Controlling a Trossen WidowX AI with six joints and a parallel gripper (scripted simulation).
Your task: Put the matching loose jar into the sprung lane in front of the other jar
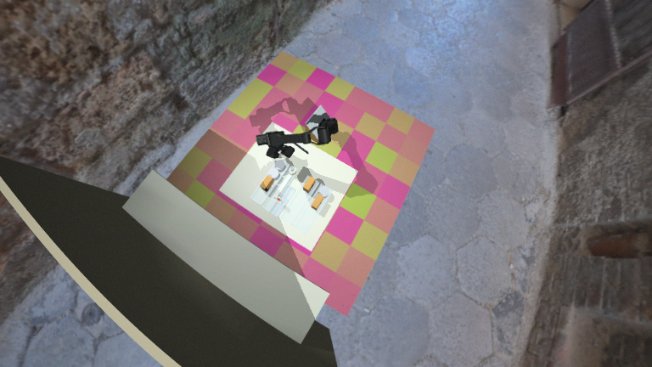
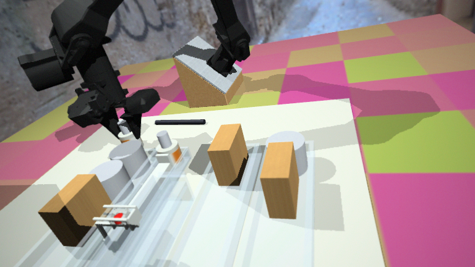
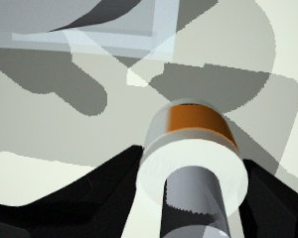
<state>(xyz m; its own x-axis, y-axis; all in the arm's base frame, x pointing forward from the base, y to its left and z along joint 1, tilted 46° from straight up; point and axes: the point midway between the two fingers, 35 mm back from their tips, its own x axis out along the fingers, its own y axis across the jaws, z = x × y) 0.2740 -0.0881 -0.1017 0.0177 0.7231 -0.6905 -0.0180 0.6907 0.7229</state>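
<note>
The black rod is 10 cm behind my gripper tip, 7 cm to the left of it and 2 cm below it. From my gripper tip the other things lie so: clear sprung lane 21 cm ahead, 16 cm to the left, 1 cm below; red mark 25 cm ahead, 17 cm to the left, 4 cm above.
</note>
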